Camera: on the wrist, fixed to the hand. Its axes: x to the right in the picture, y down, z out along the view.
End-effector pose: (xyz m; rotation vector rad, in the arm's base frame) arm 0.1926 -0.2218 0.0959 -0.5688 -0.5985 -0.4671
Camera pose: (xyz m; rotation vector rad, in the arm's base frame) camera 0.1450 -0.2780 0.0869 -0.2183 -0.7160 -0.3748
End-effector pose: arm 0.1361 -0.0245 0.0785 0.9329 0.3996 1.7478
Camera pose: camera 0.1652 -0.0205 0.0104 1.2056 0.7237 1.6433
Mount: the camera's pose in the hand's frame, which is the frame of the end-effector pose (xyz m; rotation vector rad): -0.0270 -0.0654 -0.0223 0.3654 -0.0402 -0.0424
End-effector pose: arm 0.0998 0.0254 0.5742 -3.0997 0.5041 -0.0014
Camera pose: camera 0.0949 0.0960 0.5966 -2.7462 0.3861 -0.0279
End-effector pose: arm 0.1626 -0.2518 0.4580 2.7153 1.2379 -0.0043
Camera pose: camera 0.0944 -0.2266 0.4726 -2.6845 -1.2681 0.2882
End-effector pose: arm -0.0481 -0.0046 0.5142 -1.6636 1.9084 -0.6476
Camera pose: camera -0.0114 0.0140 0.5760 -1.4733 1.6140 -0.9113
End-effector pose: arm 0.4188 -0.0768 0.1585 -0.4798 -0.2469 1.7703
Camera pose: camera 0.4911 -0.0882 0.1706 -0.1749 0.0403 1.7358
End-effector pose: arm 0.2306 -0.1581 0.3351 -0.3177 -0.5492 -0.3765
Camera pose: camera 0.1913 -0.2176 0.3145 0.0384 -0.6524 -0.3039
